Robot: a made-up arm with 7 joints. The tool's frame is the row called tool.
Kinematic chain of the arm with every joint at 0, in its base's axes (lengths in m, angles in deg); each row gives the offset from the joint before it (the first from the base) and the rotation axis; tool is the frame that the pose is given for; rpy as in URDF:
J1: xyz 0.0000 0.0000 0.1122 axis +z
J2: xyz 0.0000 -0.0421 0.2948 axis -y
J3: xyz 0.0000 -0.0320 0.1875 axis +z
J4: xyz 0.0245 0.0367 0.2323 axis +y
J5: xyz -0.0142 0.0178 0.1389 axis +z
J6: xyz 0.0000 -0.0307 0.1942 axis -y
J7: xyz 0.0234 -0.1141 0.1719 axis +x
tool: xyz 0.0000 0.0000 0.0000 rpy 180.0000 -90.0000 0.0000
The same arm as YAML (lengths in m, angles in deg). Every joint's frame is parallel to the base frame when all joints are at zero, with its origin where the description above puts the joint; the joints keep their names.
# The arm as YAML. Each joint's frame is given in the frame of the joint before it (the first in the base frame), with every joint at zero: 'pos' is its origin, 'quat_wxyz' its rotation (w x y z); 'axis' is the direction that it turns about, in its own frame. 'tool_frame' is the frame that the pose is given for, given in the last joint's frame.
length_unit: m
angle_unit: deg
joints:
  - joint: J1
    pos: [0.0, 0.0, 0.1122]
    quat_wxyz: [1.0, 0.0, 0.0, 0.0]
    axis: "+z"
  - joint: J2
    pos: [0.0, -0.0421, 0.2948]
    quat_wxyz: [1.0, 0.0, 0.0, 0.0]
    axis: "-y"
  - joint: J3
    pos: [0.0, -0.032, 0.1875]
    quat_wxyz: [1.0, 0.0, 0.0, 0.0]
    axis: "+z"
  - joint: J4
    pos: [0.0245, 0.0367, 0.2323]
    quat_wxyz: [1.0, 0.0, 0.0, 0.0]
    axis: "+y"
  - joint: J5
    pos: [-0.0142, 0.0178, 0.1389]
    quat_wxyz: [1.0, 0.0, 0.0, 0.0]
    axis: "+z"
  - joint: J6
    pos: [0.0, -0.0307, 0.1942]
    quat_wxyz: [1.0, 0.0, 0.0, 0.0]
    axis: "-y"
  - joint: J7
    pos: [0.0234, -0.1141, 0.1719]
    quat_wxyz: [1.0, 0.0, 0.0, 0.0]
    axis: "+x"
tool_frame:
  pos: [0.0, 0.0, 0.0]
  quat_wxyz: [0.0, 0.707107, 0.0, 0.707107]

